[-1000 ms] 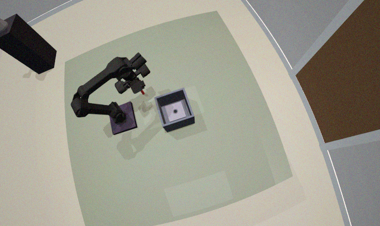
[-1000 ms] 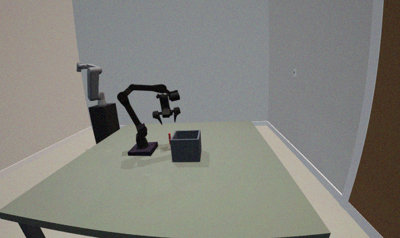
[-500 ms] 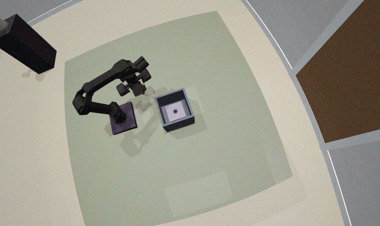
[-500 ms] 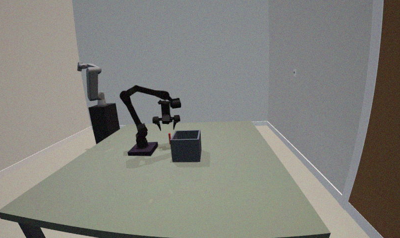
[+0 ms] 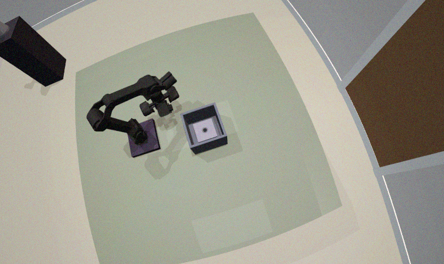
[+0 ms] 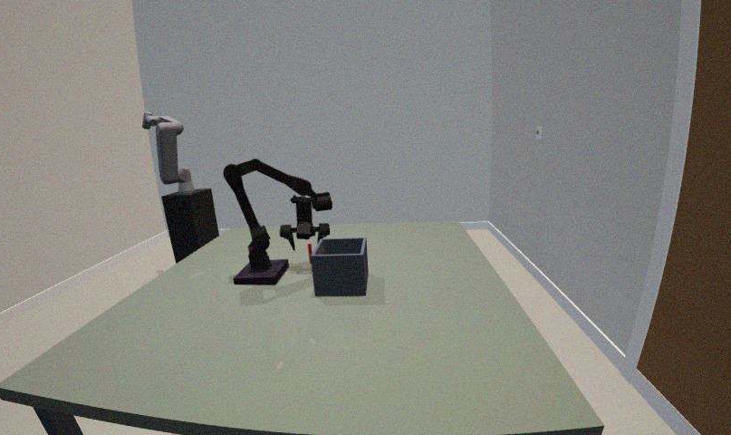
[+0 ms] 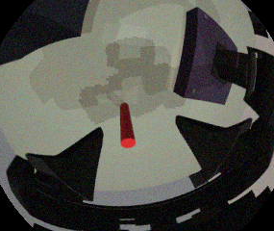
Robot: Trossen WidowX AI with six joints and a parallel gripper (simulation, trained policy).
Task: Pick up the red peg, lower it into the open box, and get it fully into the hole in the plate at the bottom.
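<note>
Now: gripper tip 20 mm above the red peg, 10 mm to the right of it and 10 mm short of it.
</note>
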